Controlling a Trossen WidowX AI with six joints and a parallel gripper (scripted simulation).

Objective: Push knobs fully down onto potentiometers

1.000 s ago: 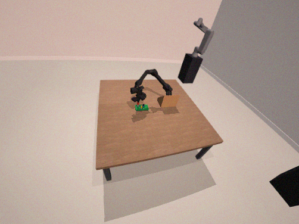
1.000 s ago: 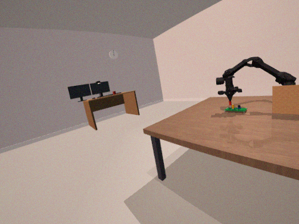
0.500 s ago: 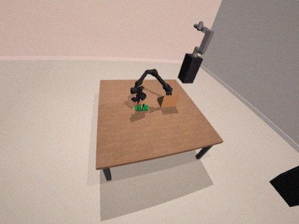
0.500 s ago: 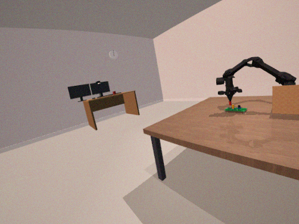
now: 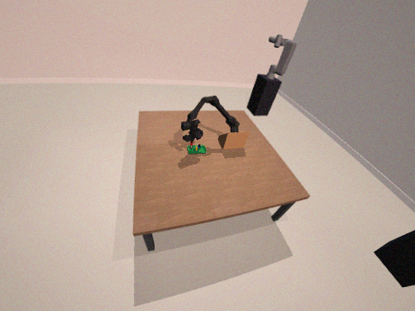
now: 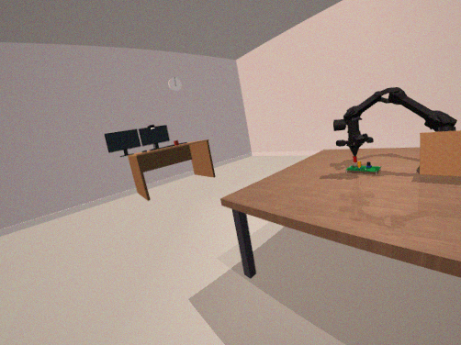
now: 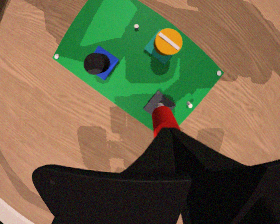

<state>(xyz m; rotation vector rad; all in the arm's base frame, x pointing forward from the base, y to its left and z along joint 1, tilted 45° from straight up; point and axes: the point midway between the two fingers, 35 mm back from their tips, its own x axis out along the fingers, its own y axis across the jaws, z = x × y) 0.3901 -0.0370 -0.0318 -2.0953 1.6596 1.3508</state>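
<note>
Now: the red knob 10 mm below my gripper tip. Also, from my gripper tip: yellow knob: 50 mm to the left, 30 mm below, 30 mm behind.
</note>
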